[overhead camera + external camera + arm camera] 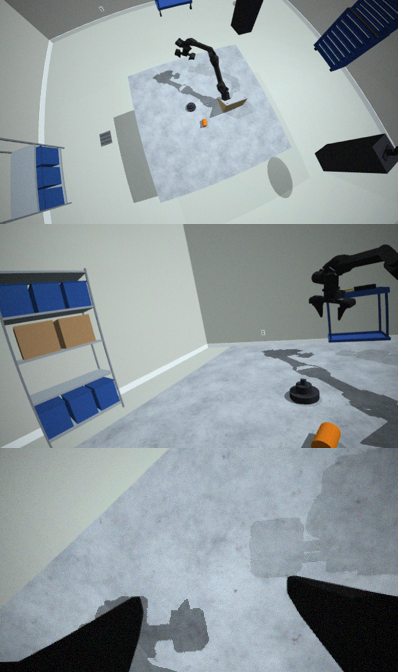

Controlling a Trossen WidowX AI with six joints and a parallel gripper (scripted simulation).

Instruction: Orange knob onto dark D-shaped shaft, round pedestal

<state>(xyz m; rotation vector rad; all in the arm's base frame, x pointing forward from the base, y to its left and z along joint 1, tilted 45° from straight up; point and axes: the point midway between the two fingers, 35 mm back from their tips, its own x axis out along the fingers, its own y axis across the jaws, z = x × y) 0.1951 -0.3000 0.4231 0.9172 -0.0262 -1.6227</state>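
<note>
The orange knob lies 7 cm ahead of my gripper tip, 63 cm to the left of it and 14 cm below it. The rest, counted from my gripper tip: pedestal (12 cm ahead, 44 cm to the left, 13 cm below).
</note>
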